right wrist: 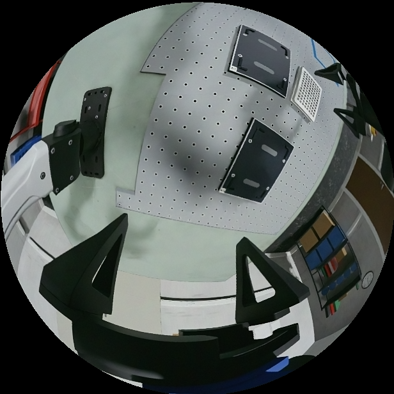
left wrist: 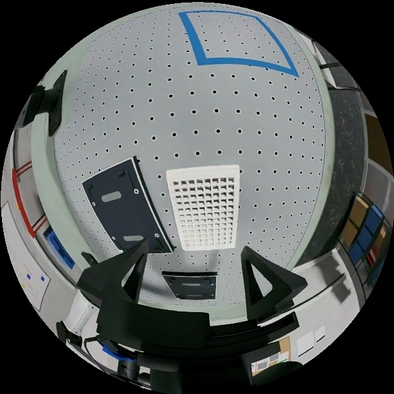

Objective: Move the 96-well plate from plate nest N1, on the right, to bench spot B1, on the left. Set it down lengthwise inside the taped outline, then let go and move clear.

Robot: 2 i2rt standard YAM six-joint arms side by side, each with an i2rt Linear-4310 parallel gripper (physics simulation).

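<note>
The white 96-well plate (left wrist: 207, 207) (right wrist: 307, 94) lies flat on the perforated board, between the two dark nests and the taped outline. My left gripper (left wrist: 196, 248) (right wrist: 325, 91) is open and hangs above the board near the plate, with nothing between its fingers. The blue taped outline (left wrist: 247, 62) is at the top of the left wrist view; part of it (right wrist: 316, 54) shows at the upper right of the right wrist view. My right gripper (right wrist: 187, 233) is open and empty, away from the plate. Which nest is N1 I cannot tell.
One dark nest (left wrist: 120, 215) (right wrist: 259, 56) lies beside the plate; a second dark nest (left wrist: 191, 290) (right wrist: 257, 162) lies farther from the outline. A black mounting plate (left wrist: 59, 102) (right wrist: 104, 132) with an arm stands at the bench's side. Shelves with bins (left wrist: 361, 227) (right wrist: 327, 245) stand beyond the bench.
</note>
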